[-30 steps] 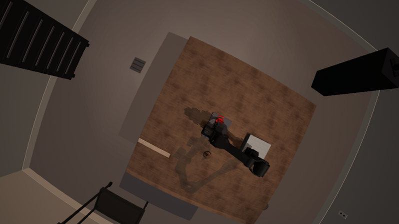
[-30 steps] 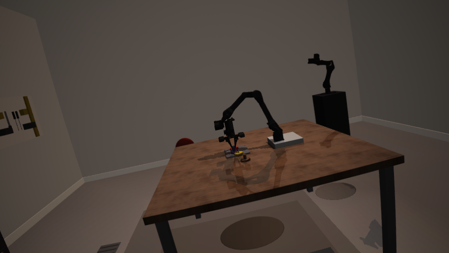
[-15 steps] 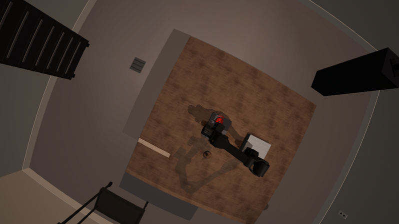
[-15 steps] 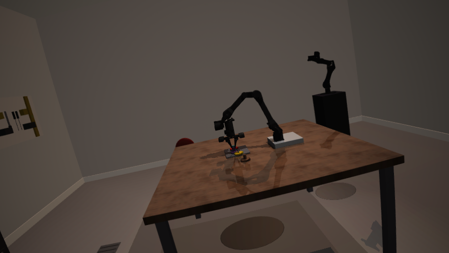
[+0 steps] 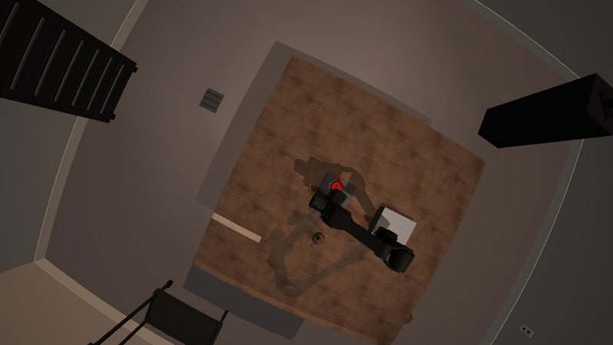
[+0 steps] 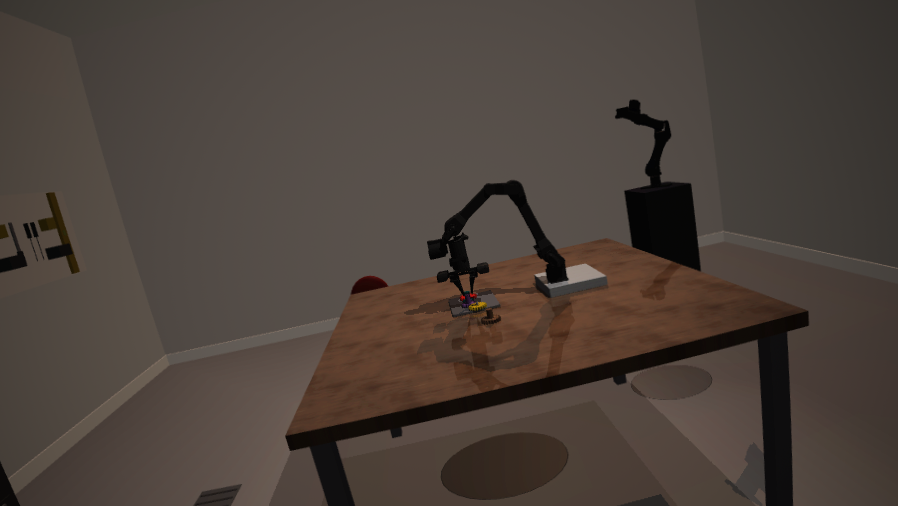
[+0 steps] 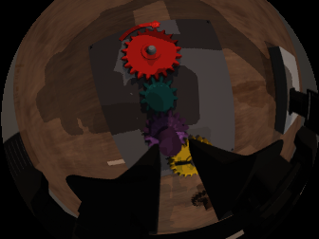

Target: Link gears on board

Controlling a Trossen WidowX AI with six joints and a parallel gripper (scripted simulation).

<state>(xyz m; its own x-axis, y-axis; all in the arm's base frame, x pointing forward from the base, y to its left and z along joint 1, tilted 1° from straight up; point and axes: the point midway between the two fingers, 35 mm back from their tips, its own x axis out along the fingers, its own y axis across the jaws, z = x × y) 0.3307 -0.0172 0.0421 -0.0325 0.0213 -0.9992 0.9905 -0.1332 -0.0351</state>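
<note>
The purple gear lies 20 mm below my gripper tip. The rest, counted from my gripper tip: red gear: 90 mm to the right, 30 mm below; then yellow gear: 50 mm to the left, 30 mm below, 20 mm behind; then teal gear: 40 mm to the right, 20 mm below.
</note>
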